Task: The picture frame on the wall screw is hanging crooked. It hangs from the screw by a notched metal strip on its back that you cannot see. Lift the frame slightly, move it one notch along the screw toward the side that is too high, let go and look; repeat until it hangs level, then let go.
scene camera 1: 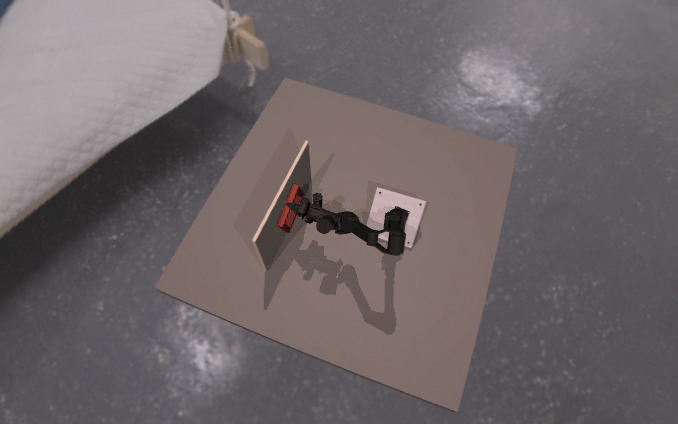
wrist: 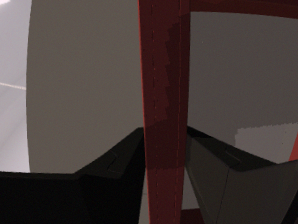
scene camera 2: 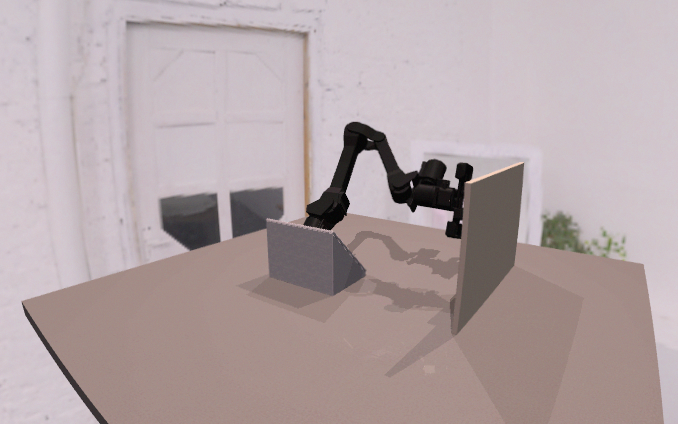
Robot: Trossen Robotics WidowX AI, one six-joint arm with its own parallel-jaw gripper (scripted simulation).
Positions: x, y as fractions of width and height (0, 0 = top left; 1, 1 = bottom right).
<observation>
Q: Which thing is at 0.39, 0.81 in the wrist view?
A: My gripper.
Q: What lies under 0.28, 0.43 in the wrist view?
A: A wall panel.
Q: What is my gripper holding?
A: A red picture frame.
</observation>
